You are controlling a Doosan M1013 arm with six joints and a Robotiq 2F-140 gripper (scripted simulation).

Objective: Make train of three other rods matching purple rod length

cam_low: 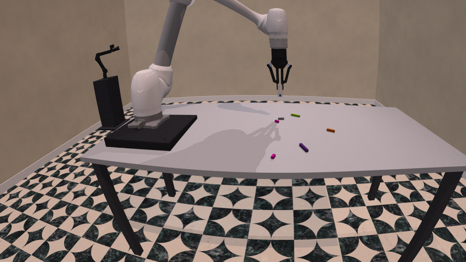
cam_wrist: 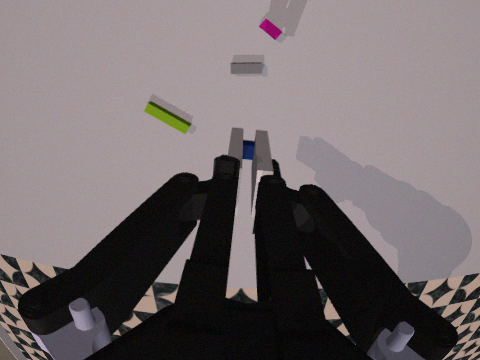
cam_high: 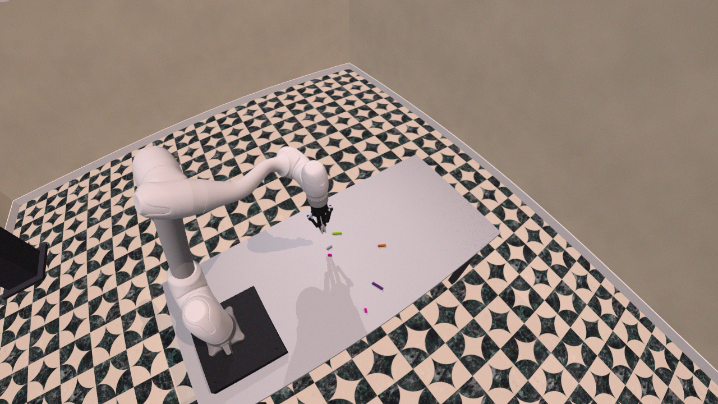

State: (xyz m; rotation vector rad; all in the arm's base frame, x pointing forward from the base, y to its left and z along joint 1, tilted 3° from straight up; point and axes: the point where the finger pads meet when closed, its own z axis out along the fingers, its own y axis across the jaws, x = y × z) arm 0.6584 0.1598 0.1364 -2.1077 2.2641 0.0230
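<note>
The grey rod is 40 mm to the right of my hand and 140 mm below it. The rest, counted from my hand: lime rod: 80 mm ahead, 10 mm to the left, 140 mm below; small blue rod: 30 mm below; orange rod: 240 mm ahead, 190 mm to the right, 140 mm below.
</note>
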